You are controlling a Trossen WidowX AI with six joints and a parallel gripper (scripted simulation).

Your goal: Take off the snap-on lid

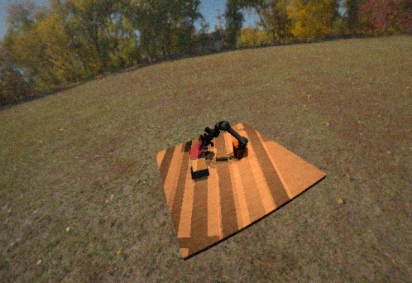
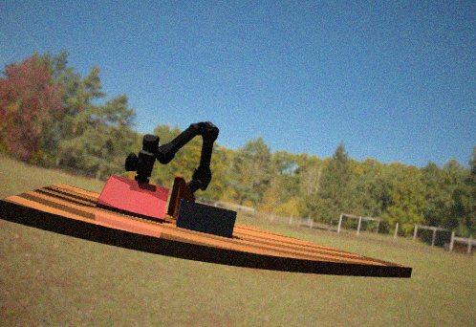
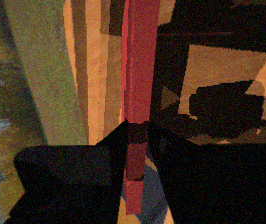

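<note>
Right now the red lid is 70 mm ahead of my gripper tip, 40 mm below it and 10 mm to the right of it. The rest, counted from my gripper tip: blue-grey storage box: 240 mm to the left, 120 mm ahead, 60 mm below.
</note>
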